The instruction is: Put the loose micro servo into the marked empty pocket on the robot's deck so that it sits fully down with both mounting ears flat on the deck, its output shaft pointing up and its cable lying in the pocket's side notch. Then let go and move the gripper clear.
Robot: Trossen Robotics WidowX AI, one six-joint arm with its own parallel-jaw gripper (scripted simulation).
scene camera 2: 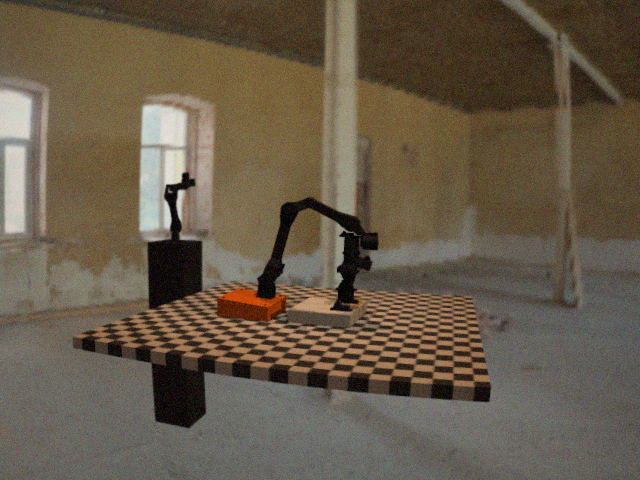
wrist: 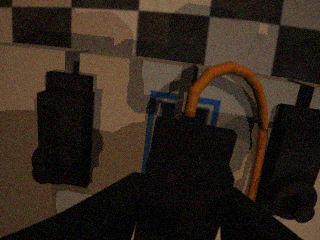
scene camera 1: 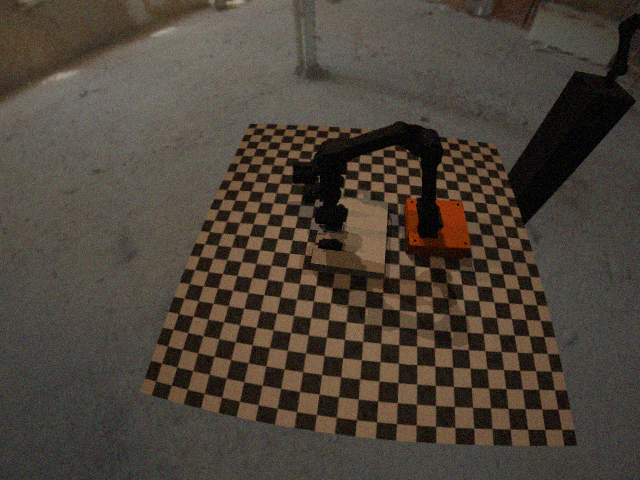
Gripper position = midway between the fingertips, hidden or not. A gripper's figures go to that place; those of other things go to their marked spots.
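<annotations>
Deck (scene camera 2: pixel 314 310), 1.89 m from the lens. My gripper (scene camera 2: pixel 349 288), 1.97 m from the lens.
</annotations>
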